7 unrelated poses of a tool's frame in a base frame.
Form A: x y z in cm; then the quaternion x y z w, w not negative.
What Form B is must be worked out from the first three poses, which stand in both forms.
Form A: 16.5, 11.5, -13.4, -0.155, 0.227, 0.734, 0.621
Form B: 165, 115, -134, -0.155, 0.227, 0.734, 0.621
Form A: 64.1, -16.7, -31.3, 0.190, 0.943, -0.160, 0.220
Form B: 641, -167, -313, 0.190, 0.943, -0.160, 0.220
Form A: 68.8, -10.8, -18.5, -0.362, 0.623, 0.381, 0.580
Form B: 688, -108, -185, -0.362, 0.623, 0.381, 0.580
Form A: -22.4, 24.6, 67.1, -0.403, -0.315, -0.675, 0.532
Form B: -224, 246, 671, -0.403, -0.315, -0.675, 0.532
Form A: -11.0, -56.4, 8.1, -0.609, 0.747, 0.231, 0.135
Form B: -110, -564, 81, -0.609, 0.747, 0.231, 0.135
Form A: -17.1, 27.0, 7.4, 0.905, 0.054, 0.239, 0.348
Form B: -171, 270, 74, 0.905, 0.054, 0.239, 0.348
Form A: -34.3, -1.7, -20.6, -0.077, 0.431, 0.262, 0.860
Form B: -343, -17, -206, -0.077, 0.431, 0.262, 0.860
